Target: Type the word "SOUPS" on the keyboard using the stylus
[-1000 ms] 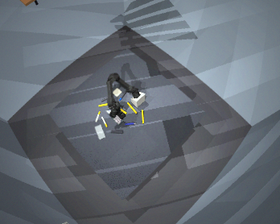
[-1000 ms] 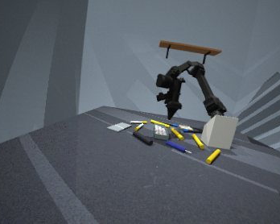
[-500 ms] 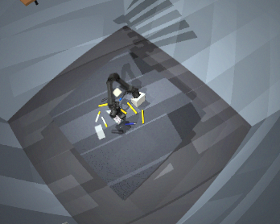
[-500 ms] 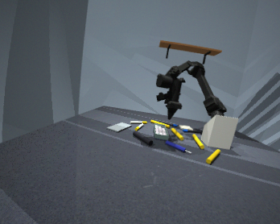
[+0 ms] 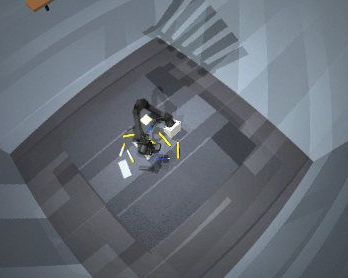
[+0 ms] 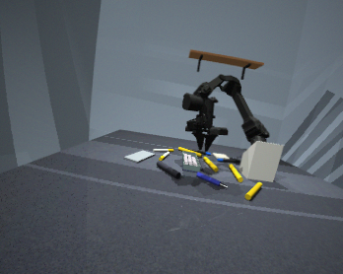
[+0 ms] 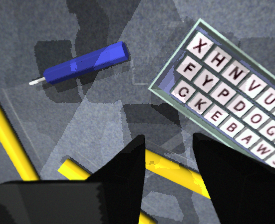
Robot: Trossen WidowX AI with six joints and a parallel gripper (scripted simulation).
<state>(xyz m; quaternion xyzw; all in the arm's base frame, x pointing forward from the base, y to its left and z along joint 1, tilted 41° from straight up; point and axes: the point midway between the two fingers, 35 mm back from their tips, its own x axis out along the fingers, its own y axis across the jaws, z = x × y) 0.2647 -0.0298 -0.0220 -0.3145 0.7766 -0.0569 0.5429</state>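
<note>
My gripper tip is 3 cm past the blue stylus, 12 cm to the right of it and 8 cm above it. The rest, counted from my gripper tip: grey stylus tip (5 cm behind, 14 cm to the left, 8 cm below); yellow stick (8 cm behind, 7 cm to the right, 8 cm below); dark cylinder (14 cm ahead, 5 cm to the left, 8 cm below).
</note>
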